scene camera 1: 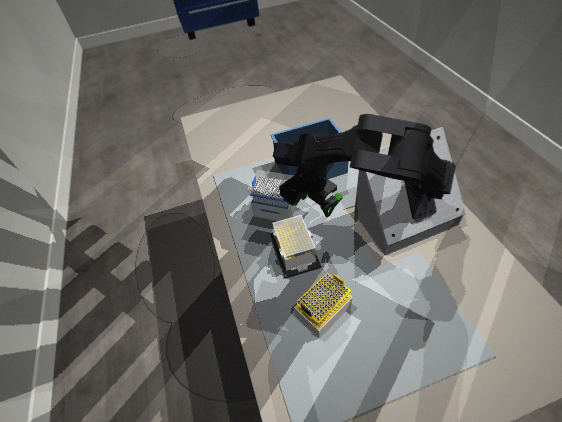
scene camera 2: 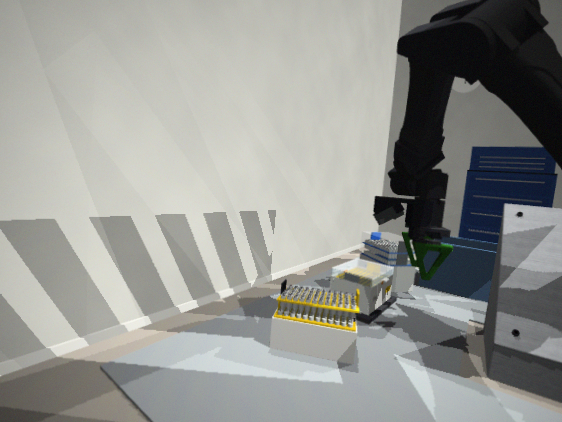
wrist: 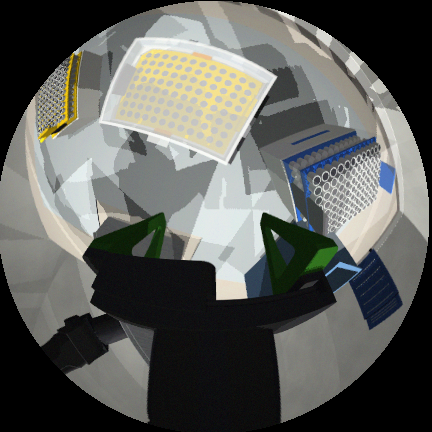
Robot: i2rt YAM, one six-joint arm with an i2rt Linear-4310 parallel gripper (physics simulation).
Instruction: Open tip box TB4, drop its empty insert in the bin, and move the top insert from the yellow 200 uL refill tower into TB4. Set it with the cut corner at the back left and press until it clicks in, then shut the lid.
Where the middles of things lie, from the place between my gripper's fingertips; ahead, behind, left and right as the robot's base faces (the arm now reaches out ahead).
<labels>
Now: the clear lid (scene camera 1: pixel 294 238) 10 cm ahead of my hand, 7 cm to the left of it and 1 cm below it. The rest, counted from my hand: blue bin (scene camera 2: pixel 467 271) 8 cm behind, 24 cm to the right, 1 cm below; then blue-trimmed tip rack (scene camera 1: pixel 264 193) 10 cm ahead, 10 cm to the right, 1 cm below.
</labels>
